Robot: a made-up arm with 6 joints. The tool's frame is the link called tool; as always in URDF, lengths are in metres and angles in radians. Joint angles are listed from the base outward.
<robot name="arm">
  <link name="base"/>
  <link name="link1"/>
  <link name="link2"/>
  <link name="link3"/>
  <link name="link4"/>
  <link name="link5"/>
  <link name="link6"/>
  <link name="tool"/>
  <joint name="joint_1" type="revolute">
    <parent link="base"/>
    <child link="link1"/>
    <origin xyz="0 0 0.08" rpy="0 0 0"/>
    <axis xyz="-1 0 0"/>
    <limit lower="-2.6" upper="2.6"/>
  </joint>
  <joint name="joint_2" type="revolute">
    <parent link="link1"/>
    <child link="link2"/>
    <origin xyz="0.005 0.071 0.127" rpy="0 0 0"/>
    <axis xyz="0 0 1"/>
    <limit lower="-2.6" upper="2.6"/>
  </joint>
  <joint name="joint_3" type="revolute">
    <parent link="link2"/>
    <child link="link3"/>
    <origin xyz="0.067 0.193 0.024" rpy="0 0 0"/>
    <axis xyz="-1 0 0"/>
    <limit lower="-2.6" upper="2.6"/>
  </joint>
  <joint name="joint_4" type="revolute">
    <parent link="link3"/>
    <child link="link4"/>
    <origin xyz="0.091 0.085 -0.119" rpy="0 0 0"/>
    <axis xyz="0 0 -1"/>
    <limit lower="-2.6" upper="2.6"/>
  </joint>
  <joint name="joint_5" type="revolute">
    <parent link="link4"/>
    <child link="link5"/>
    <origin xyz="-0.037 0.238 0.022" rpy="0 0 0"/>
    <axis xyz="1 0 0"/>
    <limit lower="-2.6" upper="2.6"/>
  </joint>
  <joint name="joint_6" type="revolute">
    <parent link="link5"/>
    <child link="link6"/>
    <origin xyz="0.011 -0.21 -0.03" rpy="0 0 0"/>
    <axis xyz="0 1 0"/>
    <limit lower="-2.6" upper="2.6"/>
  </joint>
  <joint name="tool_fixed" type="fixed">
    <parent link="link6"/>
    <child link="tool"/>
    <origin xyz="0.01 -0.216 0.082" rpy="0 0 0"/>
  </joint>
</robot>
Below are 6 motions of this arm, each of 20 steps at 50 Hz.
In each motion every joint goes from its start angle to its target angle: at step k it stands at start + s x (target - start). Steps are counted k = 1, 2, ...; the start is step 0. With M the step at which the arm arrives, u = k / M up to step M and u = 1 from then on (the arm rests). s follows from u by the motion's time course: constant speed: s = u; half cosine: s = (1 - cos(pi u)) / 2; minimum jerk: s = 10 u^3 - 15 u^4 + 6 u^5.
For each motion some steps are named. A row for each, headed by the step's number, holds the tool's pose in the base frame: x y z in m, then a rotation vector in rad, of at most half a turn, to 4 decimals.
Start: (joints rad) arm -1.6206 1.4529 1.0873 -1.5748 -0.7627 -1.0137
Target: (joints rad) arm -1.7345 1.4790 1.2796 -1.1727 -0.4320 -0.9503
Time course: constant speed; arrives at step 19
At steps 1, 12, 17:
1: -0.3427 -0.2694 0.3952 0.6502 2.3562 -1.4956
12: -0.2899 -0.2699 0.3960 -0.6396 -2.6604 1.4313
17: -0.2618 -0.2773 0.3895 -0.5646 -2.6020 1.2709

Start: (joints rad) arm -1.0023 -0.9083 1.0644 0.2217 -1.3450 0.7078
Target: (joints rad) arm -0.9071 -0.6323 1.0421 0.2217 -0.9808 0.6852
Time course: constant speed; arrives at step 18
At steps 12, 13, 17, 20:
12: 0.5051 0.0529 0.4435 -1.1370 1.4792 -0.6621
13: 0.4953 0.0528 0.4493 -1.1178 1.4597 -0.6665
17: 0.4559 0.0519 0.4689 -1.0419 1.3807 -0.6785
20: 0.4460 0.0516 0.4729 -1.0233 1.3609 -0.6802

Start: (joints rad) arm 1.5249 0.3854 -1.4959 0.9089 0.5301 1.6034
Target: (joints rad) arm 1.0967 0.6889 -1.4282 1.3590 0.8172 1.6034
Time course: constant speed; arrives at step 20
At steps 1, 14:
1: -0.1083 0.1426 -0.5260 1.0127 1.5631 -0.5009
14: -0.2287 0.3272 -0.4865 1.3614 1.5590 -0.5712

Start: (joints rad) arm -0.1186 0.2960 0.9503 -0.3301 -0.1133 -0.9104
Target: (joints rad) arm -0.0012 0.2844 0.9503 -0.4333 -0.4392 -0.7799
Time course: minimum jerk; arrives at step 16
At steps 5, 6, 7, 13, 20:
5: 0.1005 0.2145 0.3451 -0.7055 -0.8291 1.0162
6: 0.0982 0.2297 0.3489 -0.7450 -0.8125 1.0386
7: 0.0954 0.2473 0.3523 -0.7902 -0.7937 1.0638
13: 0.0758 0.3413 0.3548 -1.0271 -0.6986 1.1882
20: 0.0737 0.3494 0.3538 -1.0476 -0.6907 1.1983

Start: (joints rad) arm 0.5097 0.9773 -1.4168 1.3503 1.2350 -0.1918
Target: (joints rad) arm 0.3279 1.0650 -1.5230 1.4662 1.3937 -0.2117
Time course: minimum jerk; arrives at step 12
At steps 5, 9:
5: -0.4662 0.6636 0.0083 1.0723 0.5420 -1.4235
9: -0.4813 0.6899 0.0980 1.1199 0.6154 -1.5216

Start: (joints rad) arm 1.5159 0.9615 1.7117 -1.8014 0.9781 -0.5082
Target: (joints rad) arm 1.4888 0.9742 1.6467 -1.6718 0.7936 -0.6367
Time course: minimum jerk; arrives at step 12
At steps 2, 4, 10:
2: 0.3147 0.1777 -0.0218 -2.0368 2.0544 0.2851
4: 0.3126 0.1739 -0.0341 -2.0129 2.0477 0.3742
10: 0.2975 0.1659 -0.0857 -1.8918 1.9974 0.7457

